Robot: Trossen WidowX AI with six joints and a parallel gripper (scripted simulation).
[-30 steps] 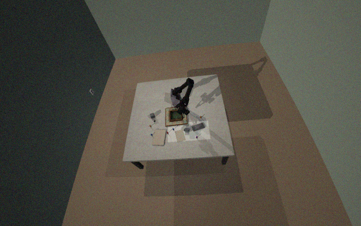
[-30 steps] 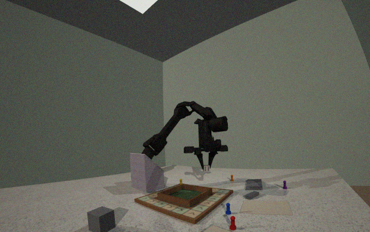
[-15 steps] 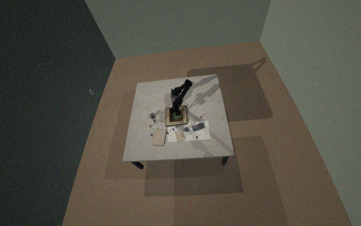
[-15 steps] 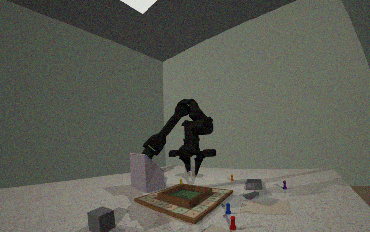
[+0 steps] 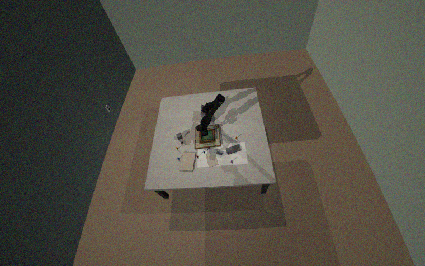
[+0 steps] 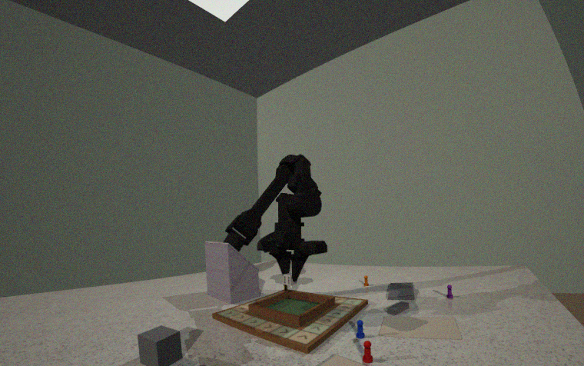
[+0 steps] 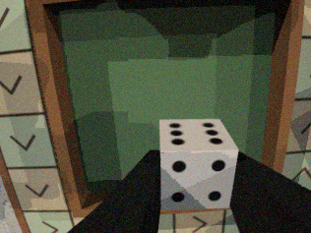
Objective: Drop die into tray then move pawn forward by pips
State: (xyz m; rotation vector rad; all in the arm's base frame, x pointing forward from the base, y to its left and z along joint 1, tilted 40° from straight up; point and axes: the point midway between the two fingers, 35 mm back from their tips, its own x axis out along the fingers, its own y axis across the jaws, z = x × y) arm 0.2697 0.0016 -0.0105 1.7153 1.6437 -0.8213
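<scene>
The yellow pawn is 11 cm behind my gripper tip, 11 cm to the left of it and 6 cm below it. Round my gripper tip: grey bar 23 cm ahead, 13 cm to the left, 8 cm below; then white die right at my gripper tip; then green dice tray 8 cm below.
</scene>
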